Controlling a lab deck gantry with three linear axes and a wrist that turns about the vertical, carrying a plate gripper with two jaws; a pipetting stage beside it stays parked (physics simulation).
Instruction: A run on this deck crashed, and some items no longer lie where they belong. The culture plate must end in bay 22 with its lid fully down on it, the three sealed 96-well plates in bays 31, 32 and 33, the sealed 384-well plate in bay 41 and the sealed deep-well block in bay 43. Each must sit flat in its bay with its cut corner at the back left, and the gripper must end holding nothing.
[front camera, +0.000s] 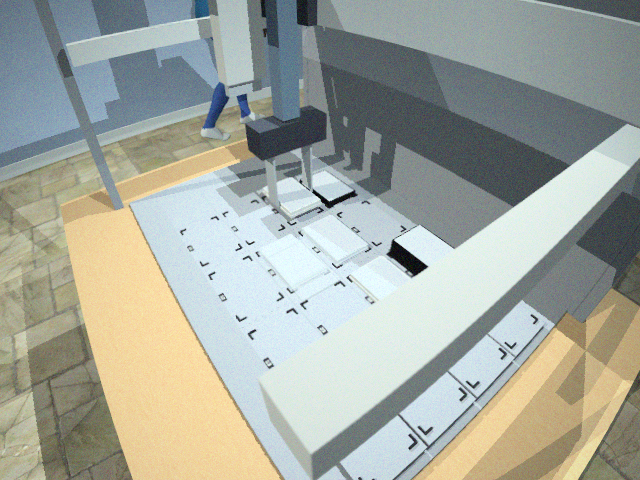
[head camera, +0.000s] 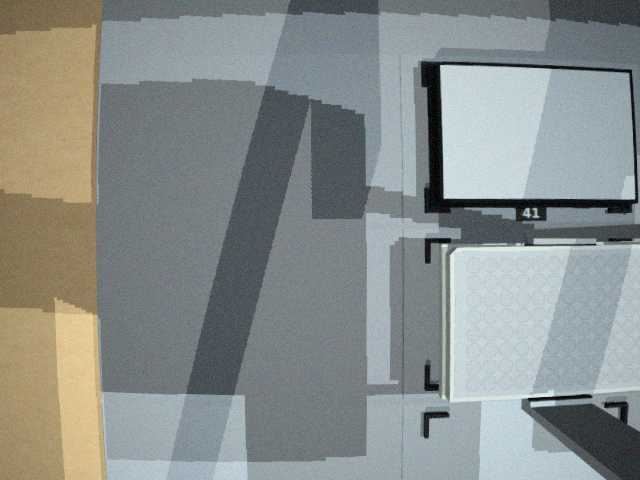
Path:
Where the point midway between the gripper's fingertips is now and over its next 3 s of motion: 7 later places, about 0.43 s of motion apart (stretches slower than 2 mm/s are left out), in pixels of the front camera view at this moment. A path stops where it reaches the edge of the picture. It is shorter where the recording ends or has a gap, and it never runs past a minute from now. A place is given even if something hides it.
My gripper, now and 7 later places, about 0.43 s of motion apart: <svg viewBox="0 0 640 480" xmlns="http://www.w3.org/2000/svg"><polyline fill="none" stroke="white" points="291,195 291,199 291,198 290,192 294,211 306,228 300,203 291,193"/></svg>

